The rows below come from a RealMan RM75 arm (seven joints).
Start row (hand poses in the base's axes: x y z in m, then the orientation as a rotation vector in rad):
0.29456, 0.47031, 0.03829, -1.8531, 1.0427, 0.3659
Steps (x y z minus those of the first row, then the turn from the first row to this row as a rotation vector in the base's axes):
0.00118, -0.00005, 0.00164, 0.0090, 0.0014, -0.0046
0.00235, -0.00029, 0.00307, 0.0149, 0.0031, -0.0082
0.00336, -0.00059, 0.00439, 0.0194, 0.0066, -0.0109
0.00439, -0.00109, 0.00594, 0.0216, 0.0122, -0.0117
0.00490, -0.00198, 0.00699, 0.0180, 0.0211, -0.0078
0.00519, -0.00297, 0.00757, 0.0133, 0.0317, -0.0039
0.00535, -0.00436, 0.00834, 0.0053, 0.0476, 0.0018
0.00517, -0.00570, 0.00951, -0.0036, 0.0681, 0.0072
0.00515, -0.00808, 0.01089, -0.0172, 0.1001, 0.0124
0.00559, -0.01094, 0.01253, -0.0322, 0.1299, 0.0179
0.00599, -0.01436, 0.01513, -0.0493, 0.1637, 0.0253
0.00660, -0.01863, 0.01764, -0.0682, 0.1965, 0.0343
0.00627, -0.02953, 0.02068, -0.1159, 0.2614, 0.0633
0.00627, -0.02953, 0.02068, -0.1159, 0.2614, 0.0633
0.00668, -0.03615, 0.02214, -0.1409, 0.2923, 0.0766
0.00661, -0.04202, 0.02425, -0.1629, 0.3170, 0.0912
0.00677, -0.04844, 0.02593, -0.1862, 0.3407, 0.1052
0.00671, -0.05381, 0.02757, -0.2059, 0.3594, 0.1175
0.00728, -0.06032, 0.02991, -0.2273, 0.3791, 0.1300
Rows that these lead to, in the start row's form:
0.29574, 0.47026, 0.03993, -1.8424, 1.0445, 0.3687
0.29691, 0.47002, 0.04136, -1.8350, 1.0467, 0.3709
0.29792, 0.46972, 0.04268, -1.8294, 1.0499, 0.3747
0.29895, 0.46922, 0.04423, -1.8269, 1.0536, 0.3806
0.29946, 0.46833, 0.04528, -1.8323, 1.0574, 0.3898
0.29975, 0.46734, 0.04586, -1.8385, 1.0628, 0.4002
0.29991, 0.46595, 0.04663, -1.8486, 1.0713, 0.4152
0.29973, 0.46461, 0.04780, -1.8592, 1.0835, 0.4343
0.29971, 0.46223, 0.04918, -1.8732, 1.1053, 0.4624
0.30015, 0.45937, 0.05082, -1.8886, 1.1259, 0.4881
0.30055, 0.45595, 0.05342, -1.9065, 1.1482, 0.5182
0.30116, 0.45168, 0.05593, -1.9267, 1.1690, 0.5477
0.30083, 0.44078, 0.05897, -1.9821, 1.2036, 0.6093
0.30083, 0.44078, 0.05897, -1.9821, 1.2036, 0.6093
0.30124, 0.43416, 0.06043, -2.0100, 1.2213, 0.6378
0.30117, 0.42829, 0.06254, -2.0363, 1.2324, 0.6625
0.30133, 0.42187, 0.06422, -2.0635, 1.2437, 0.6853
0.30127, 0.41650, 0.06586, -2.0869, 1.2519, 0.7037
0.30184, 0.40999, 0.06820, -2.1117, 1.2611, 0.7227

